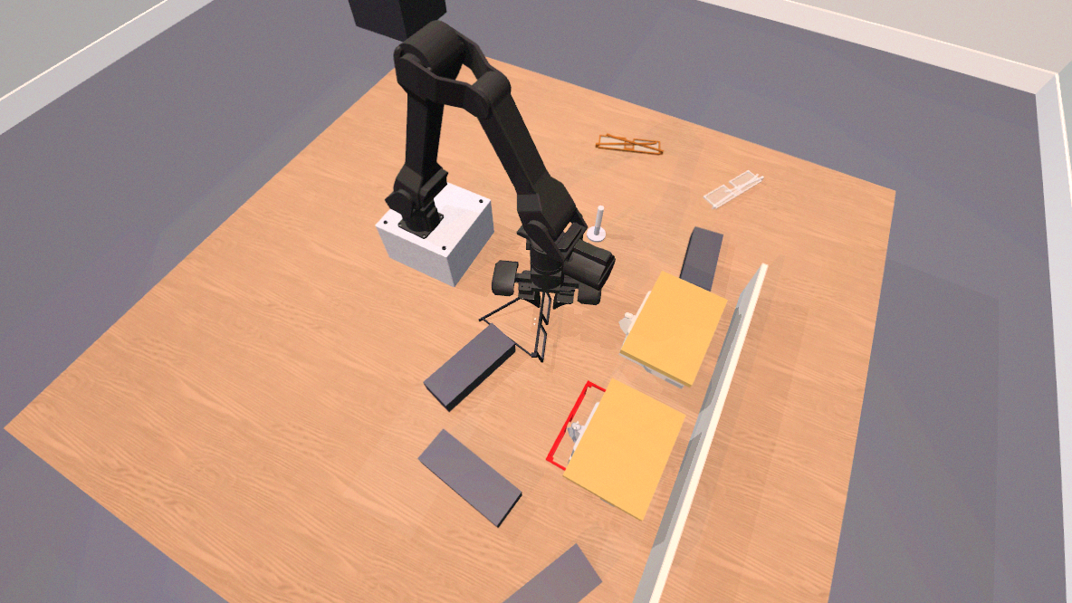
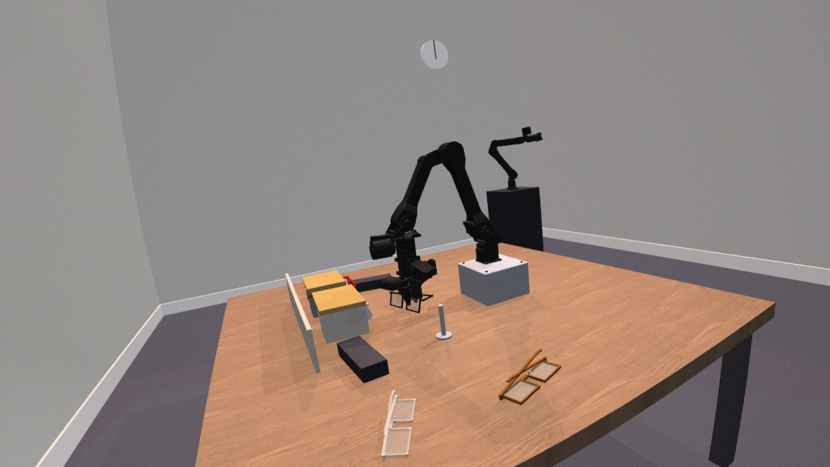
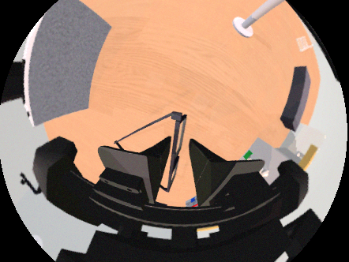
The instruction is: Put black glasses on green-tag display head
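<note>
Now: the white peg 22 cm to the left of my gripper tip. Also, from my gripper tip: thin white panel: 33 cm ahead, 8 cm to the right, 3 cm above.
</note>
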